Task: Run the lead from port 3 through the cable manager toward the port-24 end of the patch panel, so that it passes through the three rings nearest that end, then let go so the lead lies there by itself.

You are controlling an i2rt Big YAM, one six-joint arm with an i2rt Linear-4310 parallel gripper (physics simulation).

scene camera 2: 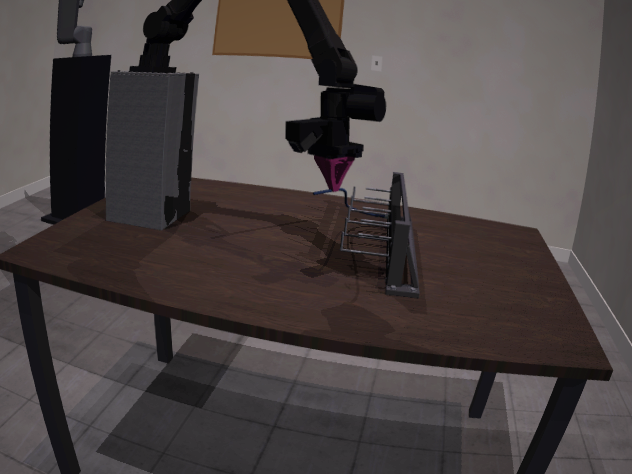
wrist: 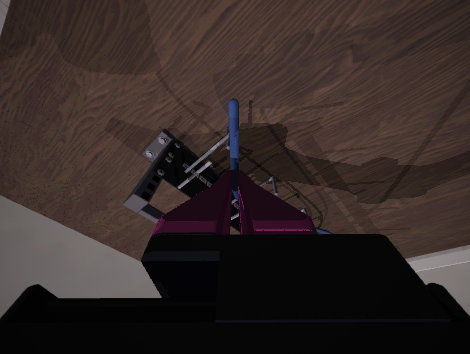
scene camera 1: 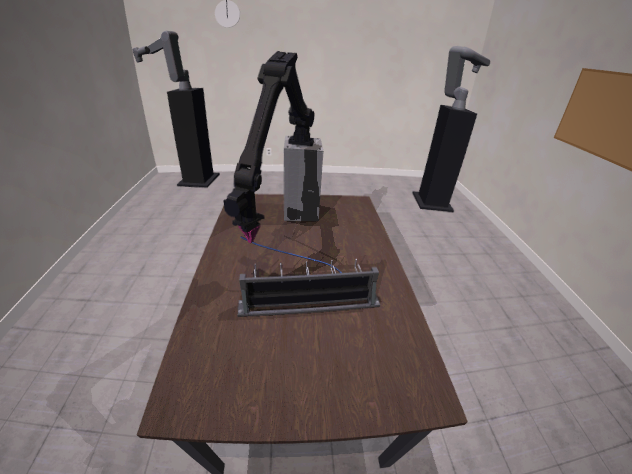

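My gripper [scene camera 1: 250, 241] [scene camera 2: 334, 190] [wrist: 234, 177], with magenta fingers, is shut on the blue lead [scene camera 1: 290, 253] [scene camera 2: 322, 192] [wrist: 233, 125], close to its free end, which sticks out past the fingertips. It is held in the air on the robot's side of the patch panel [scene camera 1: 306, 278] [scene camera 2: 399, 255] [wrist: 136, 202], toward the port-24 end, left in scene camera 1. The lead runs from the panel's other end, near the ring [scene camera 1: 332, 266] second from the right, slanting to the fingers. The metal rings stick out from the panel toward the robot. Whether the lead lies inside any ring is unclear.
The panel stands upright across the brown table [scene camera 1: 306, 367] [scene camera 2: 459, 316]. The robot's grey pedestal [scene camera 1: 295, 178] [scene camera 2: 135, 147] stands at the table's far end in scene camera 1. Two other arms on black pedestals [scene camera 1: 189, 135] [scene camera 1: 446, 158] stand back on the floor.
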